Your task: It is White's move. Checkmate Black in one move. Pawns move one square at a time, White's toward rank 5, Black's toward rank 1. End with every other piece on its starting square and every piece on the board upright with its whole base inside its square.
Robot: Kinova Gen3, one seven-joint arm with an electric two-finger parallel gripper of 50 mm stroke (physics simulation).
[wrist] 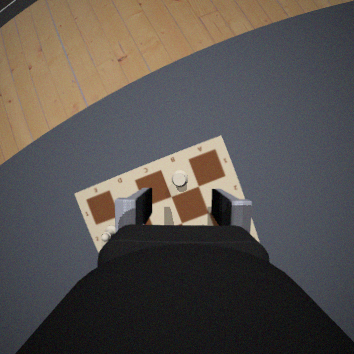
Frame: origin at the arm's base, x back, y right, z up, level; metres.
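Seen in the pictures: gripper, fingertip midpoint: (181, 200).
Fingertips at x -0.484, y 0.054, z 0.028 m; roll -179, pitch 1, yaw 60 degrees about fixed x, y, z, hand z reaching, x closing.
A point is followed by its place in that frame.
The chessboard (207, 167) @(x -0.493, y 0.097, z -0.072 m) lies at an angle below the gripper; its row 1 and part of row 2 show, and the gripper body hides the rest. A white piece with a round flat top, like a rook (180, 178) @(x -0.498, y 0.060, z -0.039 m), stands upright on the light square B1. A small white piece (106, 235) @(x -0.481, y -0.056, z -0.043 m) shows at the left, on E2, partly hidden by the gripper body. My gripper (181, 200) @(x -0.484, y 0.054, z 0.028 m) is open and empty, its fingers apart above the board, below the B1 piece in the view. Other pieces, including any black ones, are hidden.
The board lies on a dark grey-blue round table top (290, 110) @(x -0.504, y 0.243, z -0.078 m). The table's curved edge crosses the upper part of the view, with a wooden plank floor (100, 45) beyond it. Grey shadows fall on the board between the fingers.
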